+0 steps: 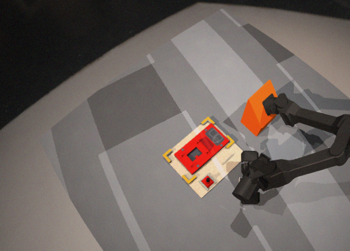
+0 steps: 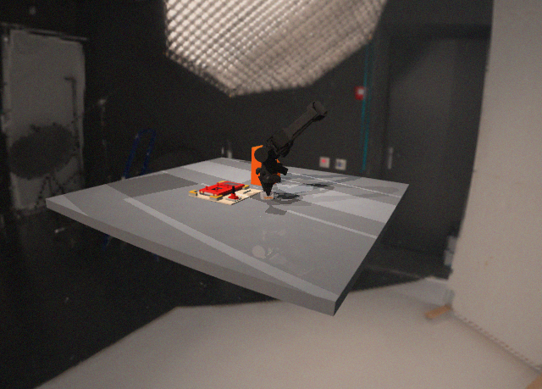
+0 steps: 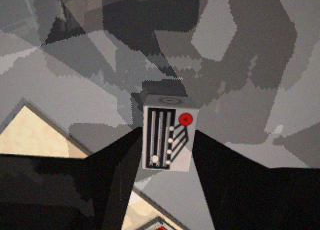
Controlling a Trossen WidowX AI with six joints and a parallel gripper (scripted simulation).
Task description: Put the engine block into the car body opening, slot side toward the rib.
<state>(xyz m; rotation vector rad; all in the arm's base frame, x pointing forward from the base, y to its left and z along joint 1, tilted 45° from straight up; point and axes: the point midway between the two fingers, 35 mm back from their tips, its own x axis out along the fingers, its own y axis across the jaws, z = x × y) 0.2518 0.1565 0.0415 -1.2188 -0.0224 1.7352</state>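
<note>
Right now the beige board is 50 mm ahead of my gripper tip, 200 mm to the right of it and 10 mm below it. From my gripper tip the other things lie so: engine block (10 mm below).
</note>
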